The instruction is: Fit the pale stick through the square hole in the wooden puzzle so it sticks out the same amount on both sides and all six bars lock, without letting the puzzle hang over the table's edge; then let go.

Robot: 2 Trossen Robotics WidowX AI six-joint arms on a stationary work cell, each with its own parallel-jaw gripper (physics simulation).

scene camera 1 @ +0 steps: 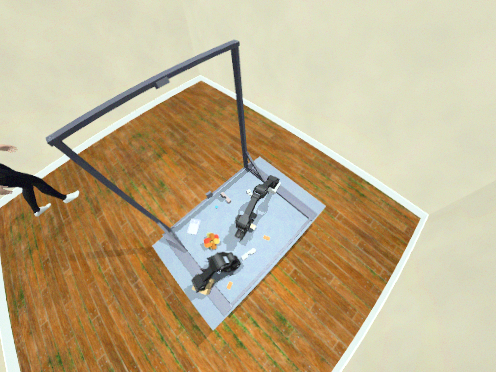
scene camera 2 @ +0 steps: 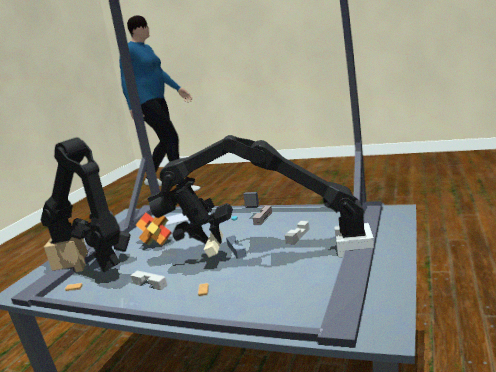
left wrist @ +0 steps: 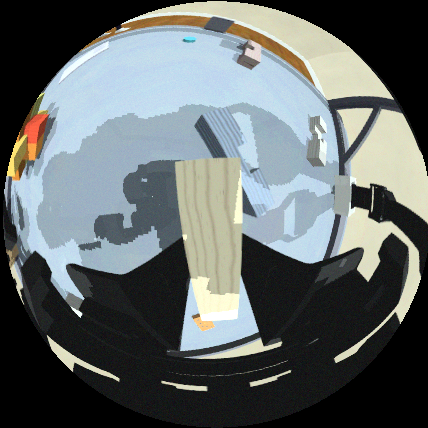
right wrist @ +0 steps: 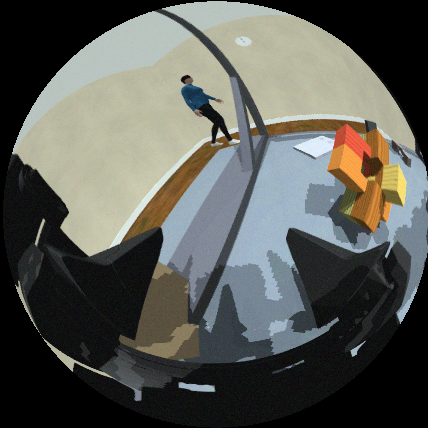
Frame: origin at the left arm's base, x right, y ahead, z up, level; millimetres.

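Seen in the pictures: left gripper, fingertip midpoint: (scene camera 2: 216, 244) (left wrist: 212, 238); right gripper, fingertip midpoint: (scene camera 1: 203, 263) (right wrist: 227, 234); left arm's base, link origin: (scene camera 1: 272, 184) (scene camera 2: 353, 232) (left wrist: 352, 195); right arm's base, link origin: (scene camera 1: 201, 284) (scene camera 2: 62, 238).
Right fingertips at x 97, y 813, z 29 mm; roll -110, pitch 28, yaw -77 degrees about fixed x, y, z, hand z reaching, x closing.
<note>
Offsets run from my right fingertips to a thing's middle.
The pale stick @[dx -109, dy -410, dz -14 mm] (scene camera 1: 253, 227) (scene camera 2: 212, 247) (left wrist: 212, 225) is held between the fingers of my left gripper (scene camera 2: 211, 239), low over the table in scene camera 2. The puzzle @[dx +53, dy -170, dz -32 mm] (scene camera 1: 212, 241) (scene camera 2: 153, 228) (left wrist: 36, 131) (right wrist: 369, 206), of orange, red and yellow bars, sits tilted on the table, to the left of the left gripper in scene camera 2. A dark gap shows between its bars in the right wrist view; I cannot tell its full shape. My right gripper (scene camera 2: 113, 257) (right wrist: 227, 234) is open and empty, in front of the puzzle and apart from it.
A grey-blue notched bar @[dx -47, dy -458, dz -65 mm] (scene camera 2: 236, 246) (left wrist: 220, 131) lies beside the held stick. A white notched bar @[dx -220, dy -229, dz -65 mm] (scene camera 1: 248, 253) (scene camera 2: 156, 281) lies nearer the front edge; a pinkish bar @[dx +189, dy -519, dz -65 mm] (scene camera 2: 262, 215) (left wrist: 250, 55) lies toward the back. A white sheet @[dx +265, dy -176, dz -76 mm] (scene camera 1: 193, 226) (right wrist: 314, 146) lies behind the puzzle.
</note>
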